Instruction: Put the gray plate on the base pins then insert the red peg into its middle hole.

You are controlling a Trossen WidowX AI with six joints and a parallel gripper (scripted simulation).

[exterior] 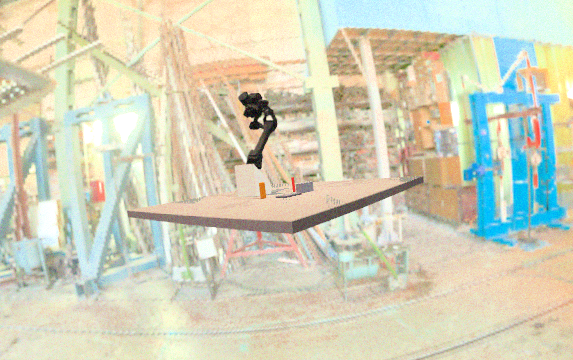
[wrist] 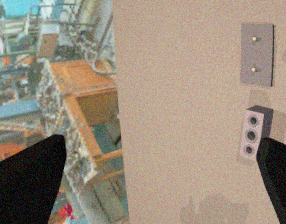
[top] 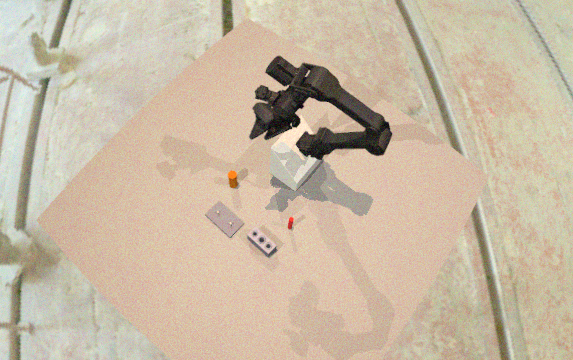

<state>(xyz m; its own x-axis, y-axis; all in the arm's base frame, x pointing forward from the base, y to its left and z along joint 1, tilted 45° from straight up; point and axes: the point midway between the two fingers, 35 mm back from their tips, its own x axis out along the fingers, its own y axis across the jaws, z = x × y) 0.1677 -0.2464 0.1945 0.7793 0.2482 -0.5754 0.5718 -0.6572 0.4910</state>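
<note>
Right now my gripper tip is 13 cm short of the gray plate, 11 cm to the right of it and 36 cm above it. From my gripper tip the other things lie so: red peg (3 cm ahead, 15 cm to the left, 36 cm below); then orange cylinder (1 cm ahead, 10 cm to the right, 36 cm below); then base (13 cm ahead, 4 cm to the right, 39 cm below).
</note>
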